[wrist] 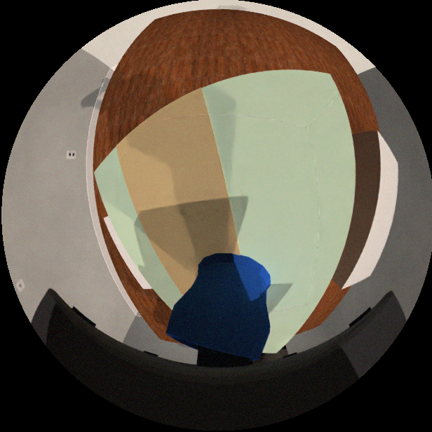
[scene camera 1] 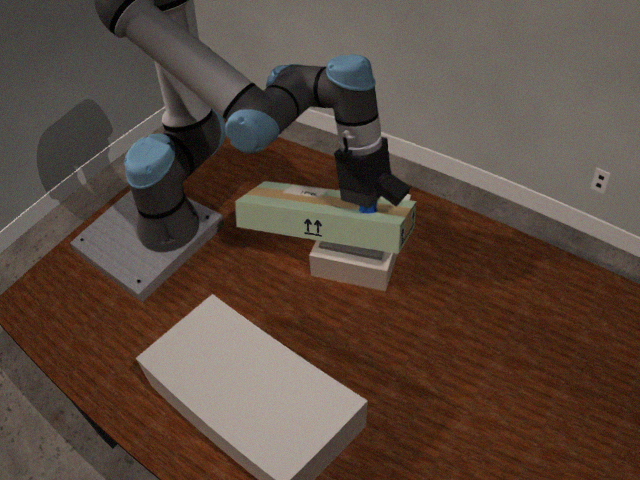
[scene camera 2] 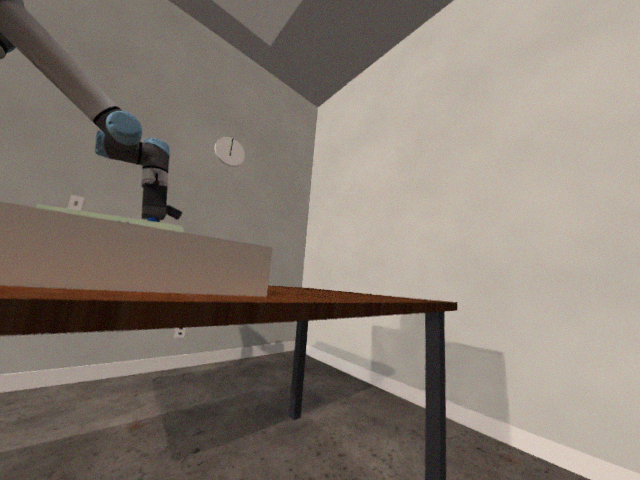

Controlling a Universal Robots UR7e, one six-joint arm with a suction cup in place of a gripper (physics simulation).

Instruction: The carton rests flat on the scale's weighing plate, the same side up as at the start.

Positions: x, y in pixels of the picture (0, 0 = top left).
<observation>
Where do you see a large white block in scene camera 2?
At 53, 249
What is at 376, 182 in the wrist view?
A large white block.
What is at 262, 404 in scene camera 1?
A large white block.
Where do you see the suction cup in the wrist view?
At 224, 309
</observation>
